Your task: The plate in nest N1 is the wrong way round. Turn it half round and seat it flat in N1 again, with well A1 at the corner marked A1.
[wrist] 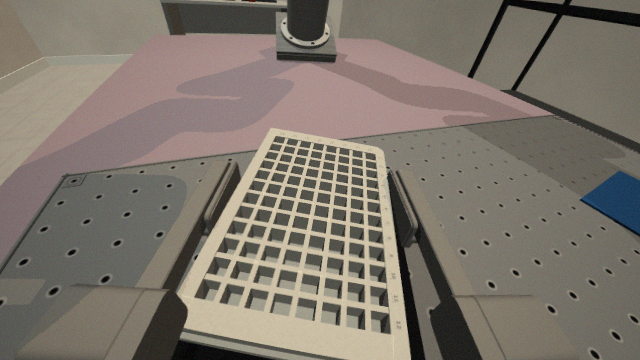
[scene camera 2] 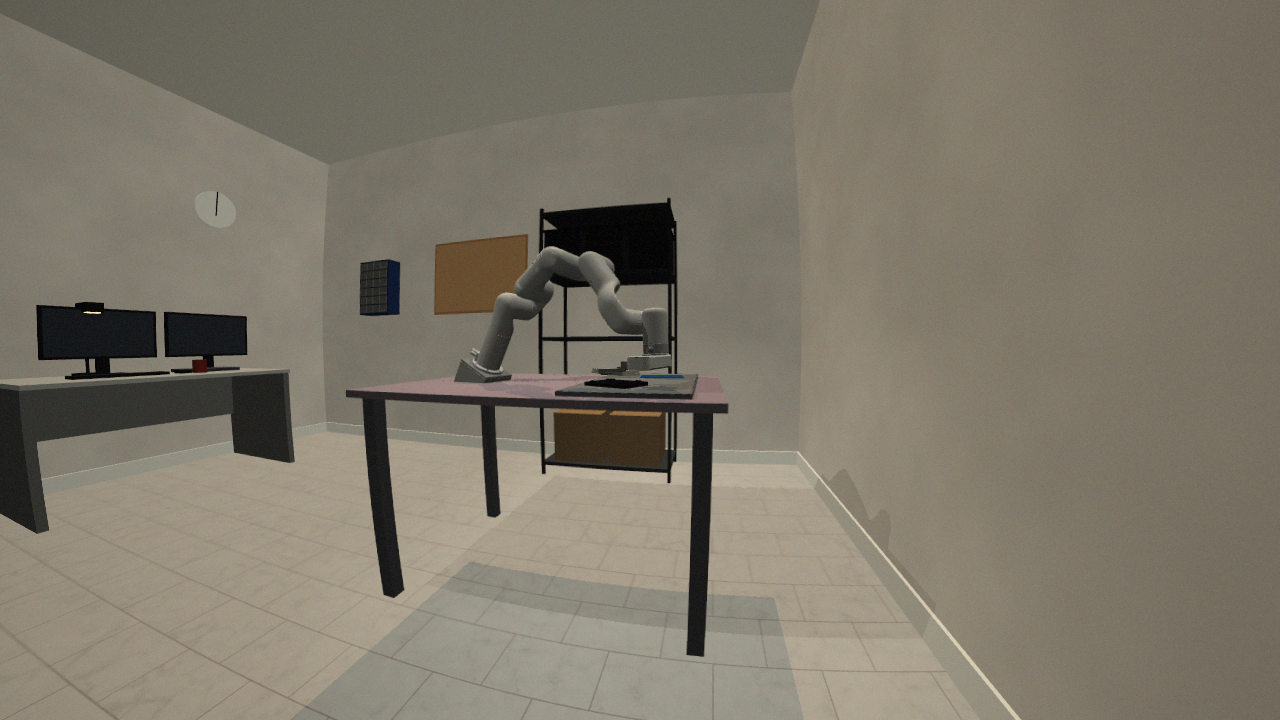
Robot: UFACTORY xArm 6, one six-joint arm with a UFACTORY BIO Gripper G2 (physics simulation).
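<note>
The cream plate (scene camera 2: 614, 370) (wrist: 305, 220) is a grid of square wells with small printed marks along its edges. My gripper (scene camera 2: 629, 368) (wrist: 313, 202) is shut on the plate, one finger at each long side, and holds it roughly level. In the scene view the plate is a little above the low black nest (scene camera 2: 615, 383). In the wrist view a black strip shows beside and below the plate's near end; most of what lies beneath is hidden. The nest's A1 mark cannot be read.
A grey perforated board (scene camera 2: 677, 387) (wrist: 500, 215) lies on the pink table (scene camera 2: 429, 388) (wrist: 320, 107). A flat blue sheet (scene camera 2: 662, 376) (wrist: 619, 200) lies on the board, right of the gripper in the wrist view. The arm's base (scene camera 2: 483, 370) (wrist: 306, 50) stands at the table's far end.
</note>
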